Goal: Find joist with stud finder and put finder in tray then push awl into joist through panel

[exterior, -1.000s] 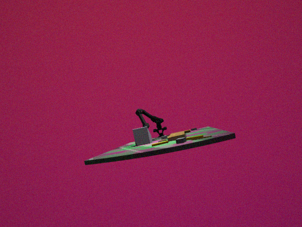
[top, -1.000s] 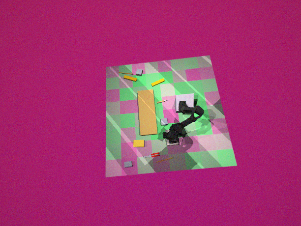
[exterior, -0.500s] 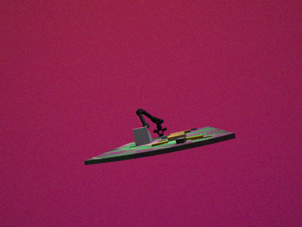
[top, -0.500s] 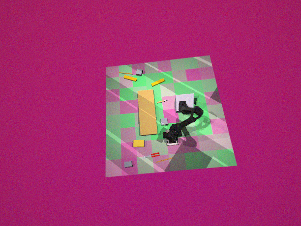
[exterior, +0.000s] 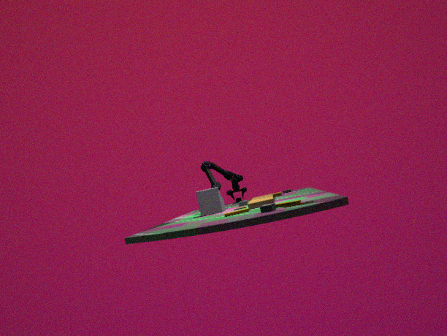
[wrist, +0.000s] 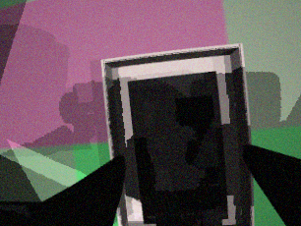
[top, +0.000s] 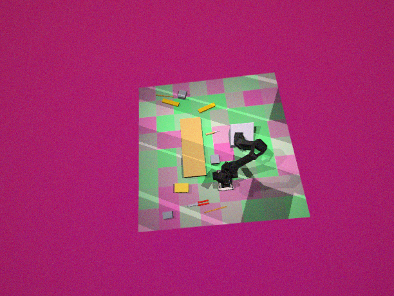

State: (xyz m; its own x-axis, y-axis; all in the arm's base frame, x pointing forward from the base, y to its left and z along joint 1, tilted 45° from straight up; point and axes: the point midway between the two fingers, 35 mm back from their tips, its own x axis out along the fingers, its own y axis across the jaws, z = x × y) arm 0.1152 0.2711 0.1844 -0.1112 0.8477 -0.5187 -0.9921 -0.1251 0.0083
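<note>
My gripper tip is 2 cm to the left of the stud finder. From my gripper tip the other things lie so: yellow block: 35 cm ahead, 6 cm to the left, 3 cm below; white tray: 3 cm below; awl: 7 cm ahead, 42 cm to the right, 4 cm below.
</note>
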